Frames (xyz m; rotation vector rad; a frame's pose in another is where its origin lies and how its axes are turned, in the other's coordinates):
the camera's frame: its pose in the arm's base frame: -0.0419 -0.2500 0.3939 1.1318 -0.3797 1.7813
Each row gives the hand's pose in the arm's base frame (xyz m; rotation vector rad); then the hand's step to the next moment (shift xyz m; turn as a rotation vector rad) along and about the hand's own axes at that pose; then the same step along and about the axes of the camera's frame.
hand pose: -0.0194 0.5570 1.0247 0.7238 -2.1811 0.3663
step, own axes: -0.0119 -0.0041 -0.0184 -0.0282 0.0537 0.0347
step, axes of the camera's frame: 0.0056 -0.0209 0.0052 -0.0125 0.0045 -0.0686
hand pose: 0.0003 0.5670 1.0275 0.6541 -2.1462 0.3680
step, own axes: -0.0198 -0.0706 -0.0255 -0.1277 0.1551 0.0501
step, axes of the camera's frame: -0.0279 -0.0363 0.0627 -0.0265 -0.0545 -0.1980
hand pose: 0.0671 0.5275 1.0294 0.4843 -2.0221 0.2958
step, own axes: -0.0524 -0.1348 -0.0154 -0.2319 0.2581 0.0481
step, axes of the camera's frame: -0.0991 -0.0381 0.0994 -0.0382 -0.1300 -0.3230
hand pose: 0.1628 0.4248 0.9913 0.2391 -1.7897 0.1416
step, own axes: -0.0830 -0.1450 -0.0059 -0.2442 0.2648 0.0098
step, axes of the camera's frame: -0.1492 -0.0016 0.0754 -0.0358 -0.1701 -0.3156
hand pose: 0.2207 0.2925 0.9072 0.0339 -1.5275 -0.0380
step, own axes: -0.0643 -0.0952 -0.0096 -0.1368 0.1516 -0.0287
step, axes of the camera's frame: -0.1086 0.0252 0.0292 -0.0233 -0.1259 -0.1616
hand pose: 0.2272 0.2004 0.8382 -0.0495 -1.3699 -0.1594
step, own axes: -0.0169 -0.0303 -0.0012 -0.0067 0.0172 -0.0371
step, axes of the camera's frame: -0.0304 0.0155 0.0062 -0.0078 -0.0405 0.0043
